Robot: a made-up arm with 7 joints.
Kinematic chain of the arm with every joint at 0, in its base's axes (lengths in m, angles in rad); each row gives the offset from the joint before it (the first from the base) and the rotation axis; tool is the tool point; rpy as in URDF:
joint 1: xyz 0 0 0 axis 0.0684 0.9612 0.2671
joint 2: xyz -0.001 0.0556 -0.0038 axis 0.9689 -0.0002 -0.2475
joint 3: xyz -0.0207 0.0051 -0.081 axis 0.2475 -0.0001 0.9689
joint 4: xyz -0.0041 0 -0.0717 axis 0.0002 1 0
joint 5: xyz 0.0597 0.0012 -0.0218 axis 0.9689 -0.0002 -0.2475
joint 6: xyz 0.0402 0 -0.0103 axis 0.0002 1 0
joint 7: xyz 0.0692 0 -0.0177 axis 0.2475 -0.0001 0.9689
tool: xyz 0 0 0 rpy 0 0.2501 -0.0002
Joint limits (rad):
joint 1: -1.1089..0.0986
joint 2: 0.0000..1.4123
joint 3: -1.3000..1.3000
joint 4: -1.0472..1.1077
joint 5: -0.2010..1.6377
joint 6: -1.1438..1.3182
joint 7: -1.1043..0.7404
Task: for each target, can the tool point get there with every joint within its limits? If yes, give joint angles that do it. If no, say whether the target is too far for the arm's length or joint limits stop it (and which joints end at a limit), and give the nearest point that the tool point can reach.
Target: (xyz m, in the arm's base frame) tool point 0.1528 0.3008 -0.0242
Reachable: yes | joints -0.2826 1.1126 0.8733 0.5668 1.3639 -0.6459 -0.9101
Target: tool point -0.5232 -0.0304 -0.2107
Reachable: no: too far | nearest point -0.1386 -0.0025 -0.2552 | short by 0.388 m
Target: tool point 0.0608 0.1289 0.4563
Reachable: no: too far | nearest point 0.0691 0.1699 0.1890 | short by 0.271 m
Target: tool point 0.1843 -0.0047 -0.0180
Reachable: yes | joints -0.7993 0.4574 -0.5041 -0.7827 0.1883 0.7548 -0.4150
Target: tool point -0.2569 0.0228 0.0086
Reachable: no: joint limits stop it (at a limit: joint 1, joint 3, joint 4, joint 6) | nearest point -0.0673 0.0259 -0.0666 | short by 0.204 m
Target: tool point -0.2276 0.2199 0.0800
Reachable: no: joint limits stop it (at a limit: joint 1, joint 2, joint 3) | nearest point -0.0650 0.1908 0.0901 | short by 0.166 m
